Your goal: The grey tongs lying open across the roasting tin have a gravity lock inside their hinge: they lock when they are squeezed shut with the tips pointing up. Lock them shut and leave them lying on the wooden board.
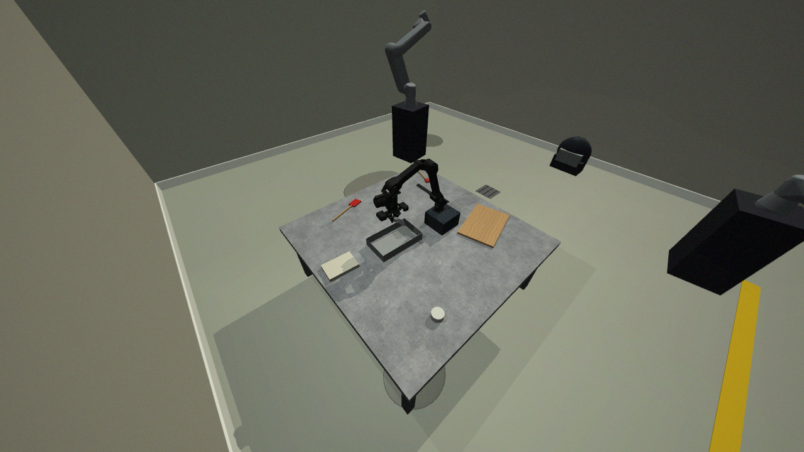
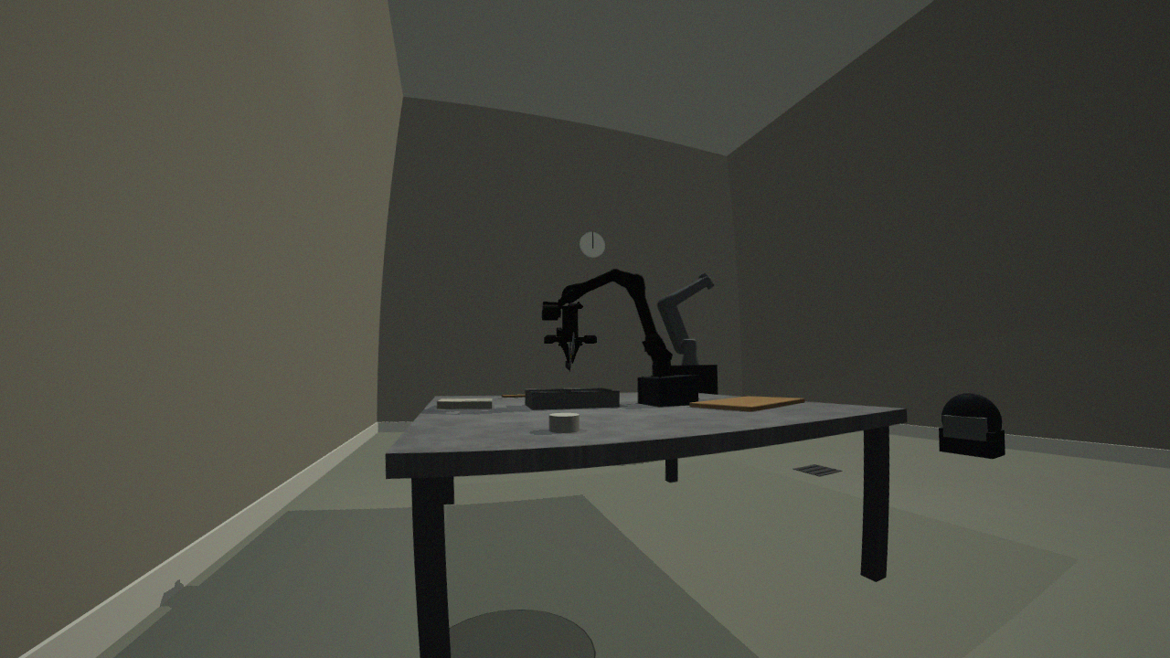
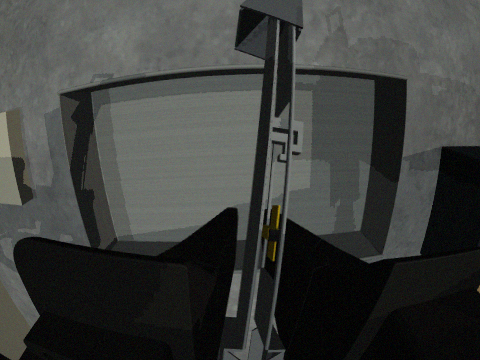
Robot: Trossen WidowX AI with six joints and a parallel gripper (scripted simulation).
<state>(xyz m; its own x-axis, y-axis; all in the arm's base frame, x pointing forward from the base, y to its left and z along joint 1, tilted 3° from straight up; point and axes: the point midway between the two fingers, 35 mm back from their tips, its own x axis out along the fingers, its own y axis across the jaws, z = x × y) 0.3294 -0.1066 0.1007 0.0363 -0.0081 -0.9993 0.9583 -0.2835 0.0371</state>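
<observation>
The roasting tin lies 1 cm ahead of my gripper tip, 2 cm to the left of it and 12 cm below it. Also, from my gripper tip: red spatula: 3 cm behind, 46 cm to the right, 15 cm below; yellow piece: 1 cm behind, 1 cm to the right, 3 cm above; cream slab: 36 cm ahead, 9 cm to the right, 14 cm below.
</observation>
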